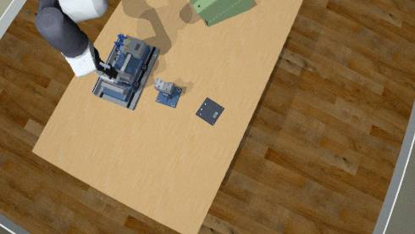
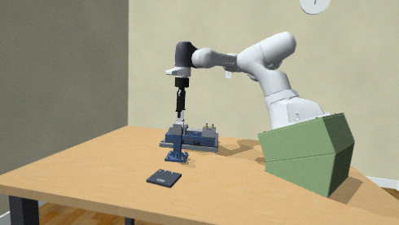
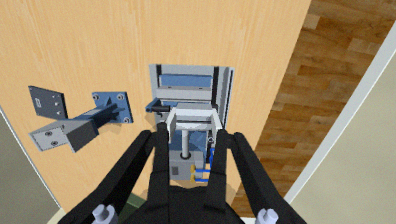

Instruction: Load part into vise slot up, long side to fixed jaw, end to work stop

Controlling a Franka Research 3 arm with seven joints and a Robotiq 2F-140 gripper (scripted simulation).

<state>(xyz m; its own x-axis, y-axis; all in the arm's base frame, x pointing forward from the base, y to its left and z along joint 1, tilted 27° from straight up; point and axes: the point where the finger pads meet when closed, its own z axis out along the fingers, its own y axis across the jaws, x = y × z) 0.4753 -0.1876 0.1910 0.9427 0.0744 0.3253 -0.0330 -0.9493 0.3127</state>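
The dark work stop rod is 70 mm to the left of my hand and 50 mm below it. The rest, counted from my hand: grey part 20 mm below; then vise 70 mm behind, 20 mm to the left, 100 mm below; then grey air cylinder 160 mm behind, 30 mm to the left, 60 mm below.
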